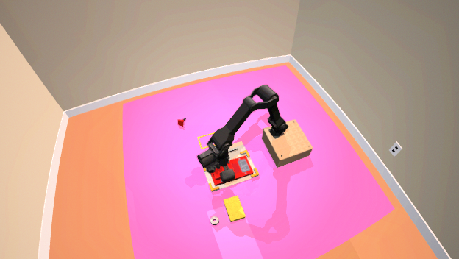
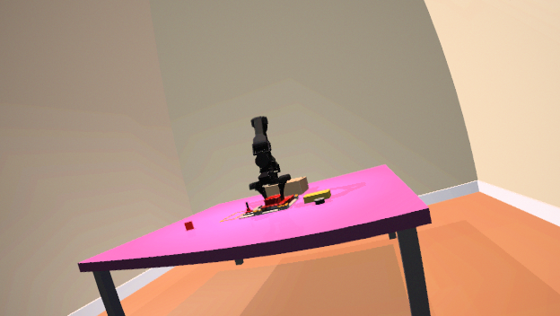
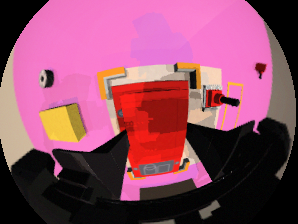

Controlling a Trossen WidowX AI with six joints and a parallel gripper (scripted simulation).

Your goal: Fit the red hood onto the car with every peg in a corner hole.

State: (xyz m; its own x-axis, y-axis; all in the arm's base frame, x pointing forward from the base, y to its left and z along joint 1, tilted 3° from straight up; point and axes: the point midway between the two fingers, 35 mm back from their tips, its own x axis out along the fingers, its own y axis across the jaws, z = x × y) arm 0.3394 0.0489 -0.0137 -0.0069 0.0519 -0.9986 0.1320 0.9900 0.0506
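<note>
Right now my gripper tip is 1 cm below the red hood. Also, from my gripper tip: yellow block (19 cm to the left, 4 cm ahead, 2 cm below).
</note>
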